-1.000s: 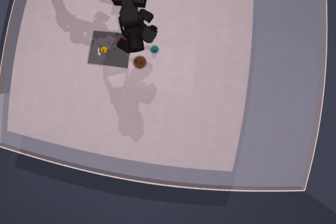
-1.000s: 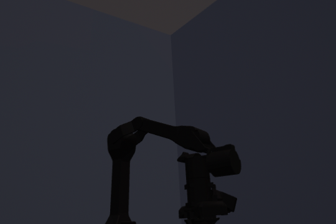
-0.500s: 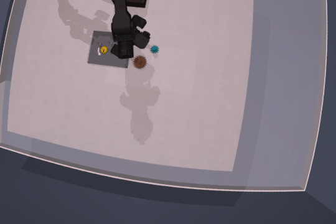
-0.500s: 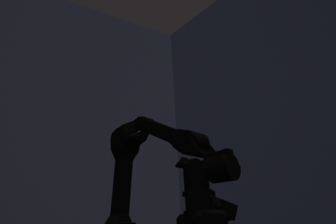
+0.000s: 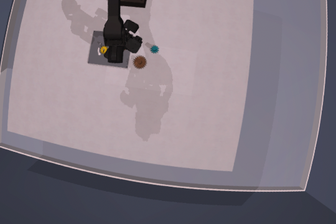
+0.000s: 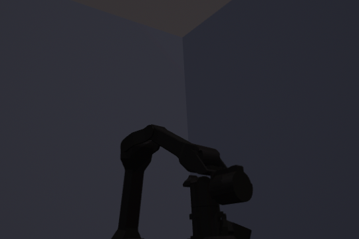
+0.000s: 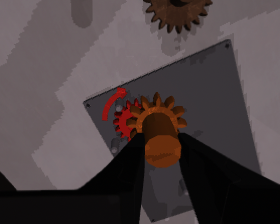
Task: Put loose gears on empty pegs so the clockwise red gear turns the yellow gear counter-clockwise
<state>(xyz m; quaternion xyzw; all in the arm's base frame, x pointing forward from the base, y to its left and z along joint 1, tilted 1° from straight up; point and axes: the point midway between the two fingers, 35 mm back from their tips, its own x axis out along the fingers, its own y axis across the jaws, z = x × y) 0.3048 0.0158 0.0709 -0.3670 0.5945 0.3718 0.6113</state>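
Right now my gripper tip is 130 mm to the right of the teal gear and 100 mm above it. From my gripper tip the other things lie so: orange gear: 10 mm below; red arrow: 110 mm below, 40 mm behind; brown gear: 100 mm below, 70 mm to the left, 60 mm ahead.
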